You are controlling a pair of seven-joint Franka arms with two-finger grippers.
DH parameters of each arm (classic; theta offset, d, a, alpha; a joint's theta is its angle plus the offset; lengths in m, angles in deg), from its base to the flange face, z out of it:
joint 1: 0 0.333 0 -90
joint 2: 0 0 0 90
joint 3: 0 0.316 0.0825 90
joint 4: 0 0 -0.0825 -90
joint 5: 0 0.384 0 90
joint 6: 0 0 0.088 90
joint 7: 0 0.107 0 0
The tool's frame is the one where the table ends.
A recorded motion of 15 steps. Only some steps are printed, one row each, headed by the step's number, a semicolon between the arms.
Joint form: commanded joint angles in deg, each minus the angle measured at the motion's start. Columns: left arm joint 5, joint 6, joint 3, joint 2, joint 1, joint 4, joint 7; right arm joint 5, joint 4, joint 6, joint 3, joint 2, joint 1, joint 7.
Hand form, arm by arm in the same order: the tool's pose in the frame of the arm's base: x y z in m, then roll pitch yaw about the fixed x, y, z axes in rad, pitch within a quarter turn. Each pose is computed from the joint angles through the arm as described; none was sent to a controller.
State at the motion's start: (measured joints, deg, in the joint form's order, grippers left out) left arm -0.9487 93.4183 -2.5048 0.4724 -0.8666 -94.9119 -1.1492; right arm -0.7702 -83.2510 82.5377 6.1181 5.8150 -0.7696 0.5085
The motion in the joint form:
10: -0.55 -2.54 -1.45 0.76 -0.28 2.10 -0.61; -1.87 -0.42 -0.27 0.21 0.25 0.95 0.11
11: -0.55 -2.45 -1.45 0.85 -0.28 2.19 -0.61; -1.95 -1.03 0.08 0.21 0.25 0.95 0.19
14: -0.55 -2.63 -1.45 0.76 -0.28 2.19 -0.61; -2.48 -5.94 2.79 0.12 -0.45 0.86 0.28
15: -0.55 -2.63 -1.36 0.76 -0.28 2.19 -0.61; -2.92 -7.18 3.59 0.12 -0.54 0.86 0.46
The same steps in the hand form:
10: 0.5577 -0.0522 0.5907 3.1157 0.0560 -0.0580; 0.5695 0.0560 0.6057 3.1055 0.1292 0.0974
11: 0.5583 -0.0522 0.5907 3.1155 0.0545 -0.0579; 0.5699 0.0559 0.6012 3.1038 0.1337 0.0961
14: 0.5576 -0.0522 0.5913 3.1157 0.0560 -0.0580; 0.5681 0.0538 0.5723 3.0924 0.1598 0.0930
15: 0.5576 -0.0513 0.5913 3.1157 0.0560 -0.0564; 0.5680 0.0531 0.5643 3.0839 0.1656 0.0902

